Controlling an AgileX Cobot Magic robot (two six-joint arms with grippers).
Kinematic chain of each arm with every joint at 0, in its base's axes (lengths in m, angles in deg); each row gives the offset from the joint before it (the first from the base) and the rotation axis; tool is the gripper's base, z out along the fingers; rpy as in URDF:
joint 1: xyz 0 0 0.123 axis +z
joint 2: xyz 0 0 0 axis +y
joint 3: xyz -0.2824 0 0.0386 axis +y
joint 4: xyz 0.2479 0 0.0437 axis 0.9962 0 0.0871
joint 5: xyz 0 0 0 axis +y
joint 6: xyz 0.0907 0 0.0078 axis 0.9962 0 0.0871
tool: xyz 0 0 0 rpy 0 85 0
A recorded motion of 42 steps. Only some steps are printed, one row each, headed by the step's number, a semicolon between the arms.
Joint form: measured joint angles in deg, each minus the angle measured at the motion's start. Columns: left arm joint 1, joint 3, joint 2, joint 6, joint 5, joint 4; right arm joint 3, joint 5, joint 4, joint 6, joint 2, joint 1.
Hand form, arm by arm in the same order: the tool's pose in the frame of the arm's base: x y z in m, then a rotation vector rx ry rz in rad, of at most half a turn. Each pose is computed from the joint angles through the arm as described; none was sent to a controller.
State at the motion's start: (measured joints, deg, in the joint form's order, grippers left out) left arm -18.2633 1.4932 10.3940 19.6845 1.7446 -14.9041; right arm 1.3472 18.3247 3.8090 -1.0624 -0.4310 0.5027
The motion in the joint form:
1: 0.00 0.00 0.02 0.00 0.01 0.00; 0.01 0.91 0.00 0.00 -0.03 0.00
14: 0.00 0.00 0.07 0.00 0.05 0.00; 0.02 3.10 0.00 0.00 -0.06 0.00
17: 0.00 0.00 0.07 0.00 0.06 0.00; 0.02 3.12 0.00 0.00 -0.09 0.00
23: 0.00 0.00 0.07 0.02 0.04 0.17; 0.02 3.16 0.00 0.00 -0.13 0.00
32: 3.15 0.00 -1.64 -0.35 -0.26 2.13; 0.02 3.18 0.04 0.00 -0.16 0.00
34: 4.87 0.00 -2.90 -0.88 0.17 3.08; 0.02 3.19 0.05 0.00 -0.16 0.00
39: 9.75 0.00 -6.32 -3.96 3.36 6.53; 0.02 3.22 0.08 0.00 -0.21 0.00
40: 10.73 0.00 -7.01 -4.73 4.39 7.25; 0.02 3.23 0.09 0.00 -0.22 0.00
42: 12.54 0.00 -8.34 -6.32 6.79 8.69; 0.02 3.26 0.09 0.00 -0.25 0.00
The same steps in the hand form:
1: 0.0670 -0.0229 0.1899 0.3502 1.6883 -0.1808; 0.0537 0.0025 0.1753 0.0172 1.8344 0.0573
14: 0.0670 -0.0229 0.1898 0.3507 1.6898 -0.1808; 0.0527 0.0027 0.1720 0.0156 1.8723 0.0586
17: 0.0670 -0.0229 0.1897 0.3507 1.6900 -0.1808; 0.0526 0.0027 0.1720 0.0156 1.8721 0.0587
23: 0.0670 -0.0229 0.1898 0.3533 1.6890 -0.1782; 0.0526 0.0027 0.1719 0.0156 1.8721 0.0587
32: 0.0664 -0.0185 0.1923 0.3218 1.6580 -0.1168; 0.0525 0.0027 0.1719 0.0160 1.8719 0.0594
34: 0.0653 -0.0162 0.1931 0.3012 1.6466 -0.0901; 0.0525 0.0027 0.1719 0.0161 1.8721 0.0596
39: 0.0617 -0.0105 0.1920 0.2405 1.6515 -0.0257; 0.0525 0.0027 0.1719 0.0164 1.8717 0.0601
40: 0.0609 -0.0094 0.1911 0.2275 1.6593 -0.0144; 0.0525 0.0027 0.1719 0.0165 1.8717 0.0603
42: 0.0592 -0.0074 0.1887 0.2028 1.6813 0.0059; 0.0524 0.0027 0.1719 0.0164 1.8717 0.0603

